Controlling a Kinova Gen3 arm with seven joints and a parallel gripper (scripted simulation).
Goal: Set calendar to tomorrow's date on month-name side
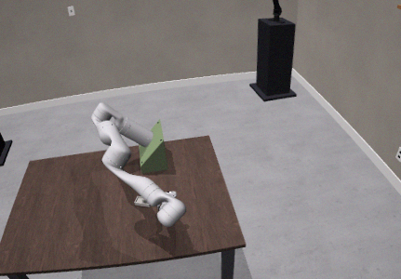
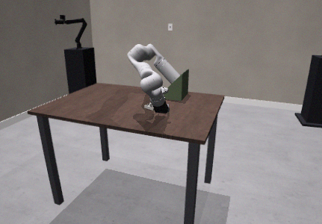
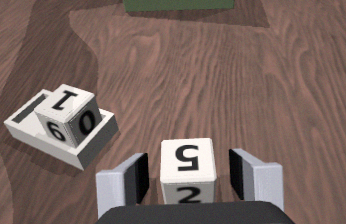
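Right now my hand is 1 cm past the digit cube and 1 cm above it. The rest, counted from my hand: white calendar tray: 10 cm to the right, 6 cm behind, 1 cm below; white cube: 8 cm to the right, 5 cm behind.
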